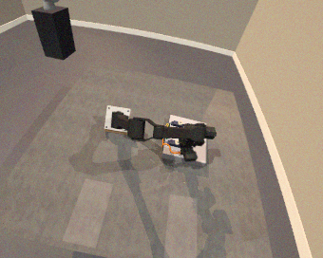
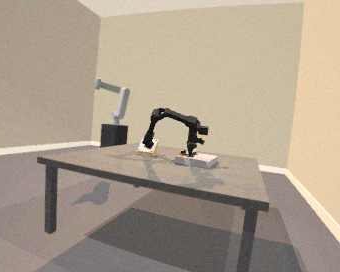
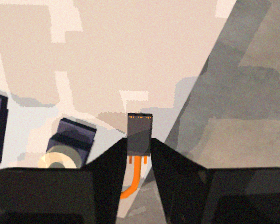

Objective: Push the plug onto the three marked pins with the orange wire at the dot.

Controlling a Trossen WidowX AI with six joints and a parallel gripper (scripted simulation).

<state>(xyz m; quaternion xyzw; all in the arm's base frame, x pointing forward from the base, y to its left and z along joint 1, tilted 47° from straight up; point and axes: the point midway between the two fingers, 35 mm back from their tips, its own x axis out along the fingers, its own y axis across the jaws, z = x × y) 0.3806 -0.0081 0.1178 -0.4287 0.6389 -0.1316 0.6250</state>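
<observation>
Now: the holder 60 mm ahead of my gripper tip, 130 mm to the left of it and 40 mm below it.
</observation>
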